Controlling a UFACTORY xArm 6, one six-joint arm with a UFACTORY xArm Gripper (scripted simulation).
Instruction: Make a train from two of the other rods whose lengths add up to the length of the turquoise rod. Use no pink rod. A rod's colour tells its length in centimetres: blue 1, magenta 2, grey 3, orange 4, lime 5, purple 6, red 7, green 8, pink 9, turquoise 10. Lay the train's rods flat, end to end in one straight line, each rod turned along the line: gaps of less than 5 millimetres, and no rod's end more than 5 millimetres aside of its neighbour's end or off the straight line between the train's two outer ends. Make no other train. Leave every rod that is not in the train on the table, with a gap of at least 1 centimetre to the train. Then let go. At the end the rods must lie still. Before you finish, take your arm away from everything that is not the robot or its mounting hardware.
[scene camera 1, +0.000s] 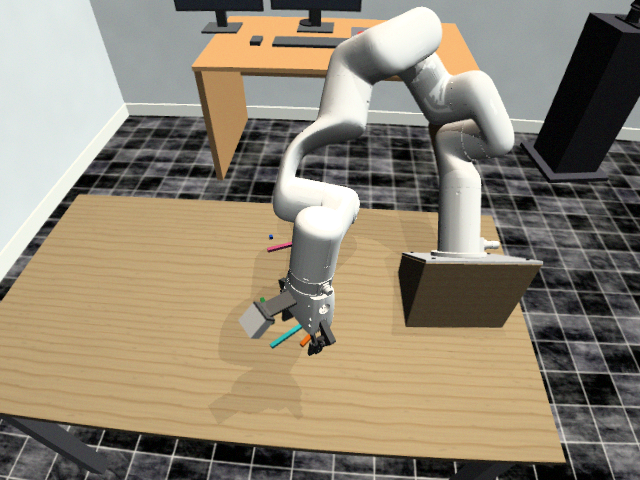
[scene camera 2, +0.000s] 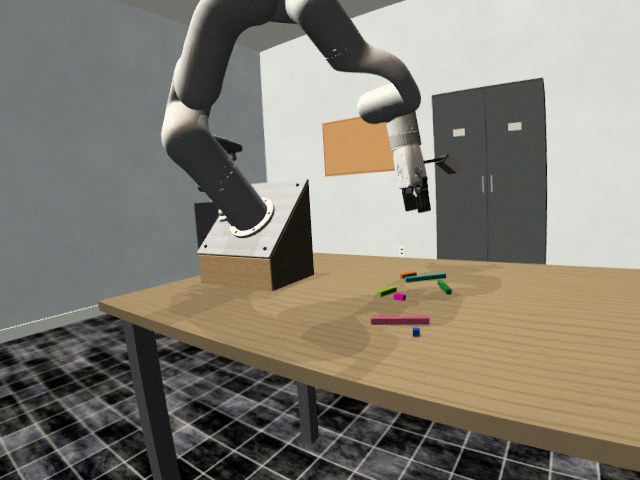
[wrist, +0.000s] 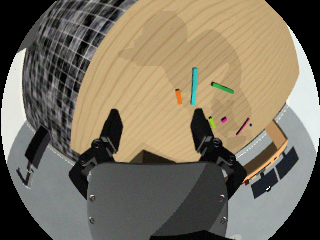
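My gripper (scene camera 1: 301, 334) is what I can see here, and it's visible in the wrist view (wrist: 156, 116) and in scene camera 2 (scene camera 2: 417, 211) too.
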